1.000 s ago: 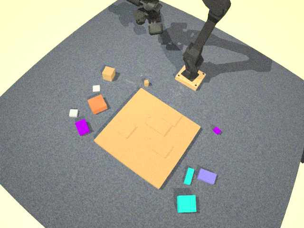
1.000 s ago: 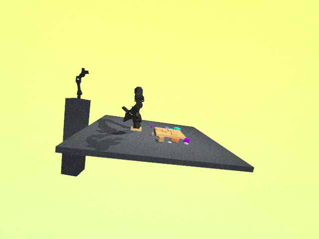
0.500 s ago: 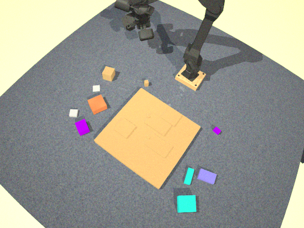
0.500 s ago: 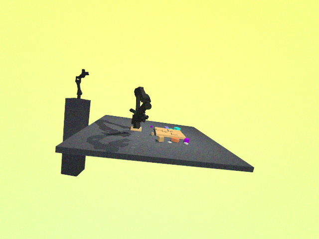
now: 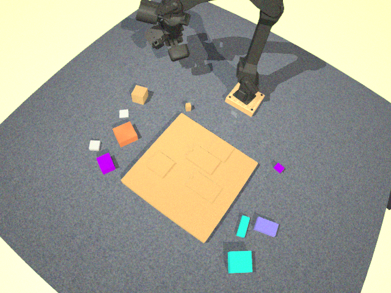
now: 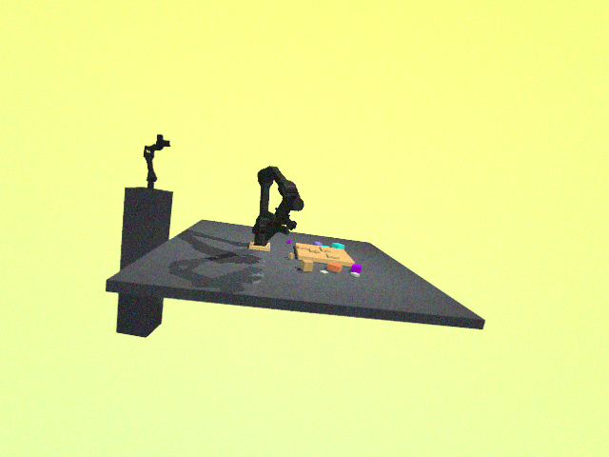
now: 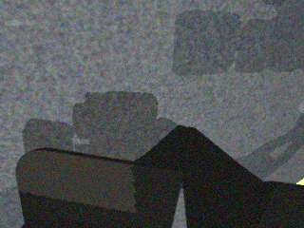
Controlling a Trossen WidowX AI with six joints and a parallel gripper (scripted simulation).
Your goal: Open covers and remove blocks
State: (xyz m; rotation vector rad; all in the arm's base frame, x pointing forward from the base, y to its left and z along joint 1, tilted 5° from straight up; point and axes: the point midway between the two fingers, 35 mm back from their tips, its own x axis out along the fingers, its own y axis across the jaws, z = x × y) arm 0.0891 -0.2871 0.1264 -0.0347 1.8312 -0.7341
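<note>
The tan cube is 19 cm ahead of my gripper tip, 4 cm to the left of it and 9 cm below it. The rest, counted from my gripper tip: magenta cube (7 cm ahead, 55 cm to the left, 11 cm below); then orange block (33 cm ahead, 12 cm to the left, 10 cm below); then purple block (44 cm ahead, 15 cm to the left, 10 cm below).
</note>
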